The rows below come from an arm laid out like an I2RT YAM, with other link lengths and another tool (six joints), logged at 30 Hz.
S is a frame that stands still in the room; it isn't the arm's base.
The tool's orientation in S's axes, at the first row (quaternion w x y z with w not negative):
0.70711, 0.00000, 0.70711, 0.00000
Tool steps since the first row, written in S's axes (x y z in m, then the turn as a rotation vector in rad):
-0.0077, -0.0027, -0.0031, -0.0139, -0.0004, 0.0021
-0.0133, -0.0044, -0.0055, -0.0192, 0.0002, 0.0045
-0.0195, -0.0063, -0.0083, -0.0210, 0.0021, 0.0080
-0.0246, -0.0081, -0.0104, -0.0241, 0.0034, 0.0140
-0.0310, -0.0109, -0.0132, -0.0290, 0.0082, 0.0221
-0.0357, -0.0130, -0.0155, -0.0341, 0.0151, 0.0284
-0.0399, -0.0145, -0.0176, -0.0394, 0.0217, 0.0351
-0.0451, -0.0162, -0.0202, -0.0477, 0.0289, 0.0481
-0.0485, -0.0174, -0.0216, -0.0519, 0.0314, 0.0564
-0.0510, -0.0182, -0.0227, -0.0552, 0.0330, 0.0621
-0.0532, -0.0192, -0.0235, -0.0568, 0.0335, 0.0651
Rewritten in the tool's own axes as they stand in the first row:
0.0031, -0.0027, -0.0077, -0.0021, -0.0004, -0.0139
0.0055, -0.0044, -0.0133, -0.0045, 0.0002, -0.0192
0.0083, -0.0063, -0.0195, -0.0080, 0.0021, -0.0210
0.0104, -0.0081, -0.0246, -0.0140, 0.0034, -0.0241
0.0132, -0.0109, -0.0310, -0.0221, 0.0082, -0.0290
0.0155, -0.0130, -0.0357, -0.0284, 0.0151, -0.0341
0.0176, -0.0145, -0.0399, -0.0351, 0.0217, -0.0394
0.0202, -0.0162, -0.0451, -0.0481, 0.0289, -0.0477
0.0216, -0.0174, -0.0485, -0.0564, 0.0314, -0.0519
0.0227, -0.0182, -0.0510, -0.0621, 0.0330, -0.0552
0.0235, -0.0192, -0.0532, -0.0651, 0.0335, -0.0568

